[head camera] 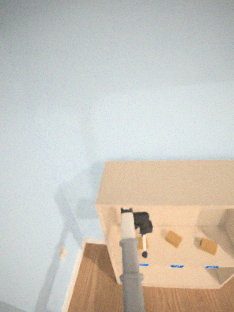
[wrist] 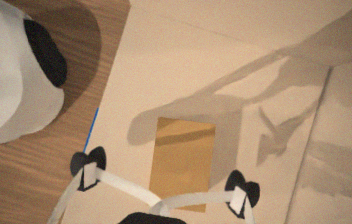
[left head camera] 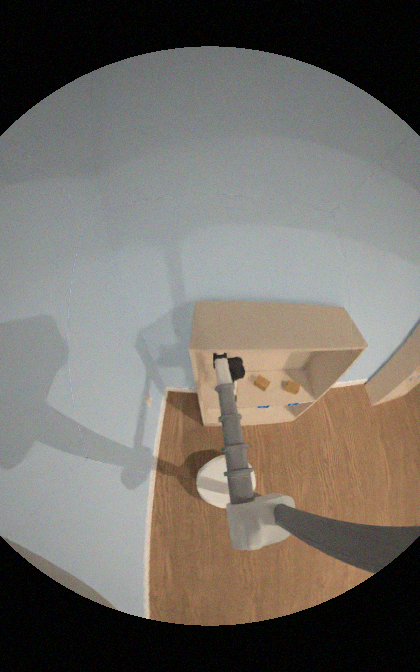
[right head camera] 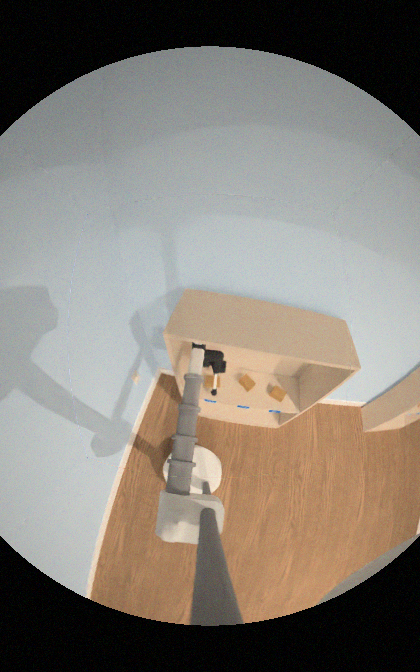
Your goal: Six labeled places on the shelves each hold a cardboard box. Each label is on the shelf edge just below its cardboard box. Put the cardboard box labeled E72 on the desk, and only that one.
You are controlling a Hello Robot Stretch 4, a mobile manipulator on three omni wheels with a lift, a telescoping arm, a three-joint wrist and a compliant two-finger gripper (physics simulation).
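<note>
Three cardboard boxes lie on the shelf board inside a low beige shelf unit [head camera: 165,185] [left head camera: 275,325] [right head camera: 265,320]. The left box [head camera: 140,245] [right head camera: 208,382] [wrist: 182,150] is partly hidden by my arm or gripper in the head views. The middle box [head camera: 173,238] [left head camera: 261,382] [right head camera: 246,382] and the right box [head camera: 209,245] [left head camera: 291,387] [right head camera: 277,393] stand apart from it. Blue labels run along the shelf edge; their text is unreadable. My gripper [wrist: 166,172] is open above the left box, with its fingertips apart on either side of the box's near end in the wrist view. No desk can be made out.
A second beige unit [left head camera: 397,372] [right head camera: 392,400] stands to the right. My arm [head camera: 131,260] [left head camera: 232,430] [right head camera: 187,425] reaches over my white round base [left head camera: 212,482] [right head camera: 207,465] into the left part of the shelf unit. A light blue wall is behind and to the left.
</note>
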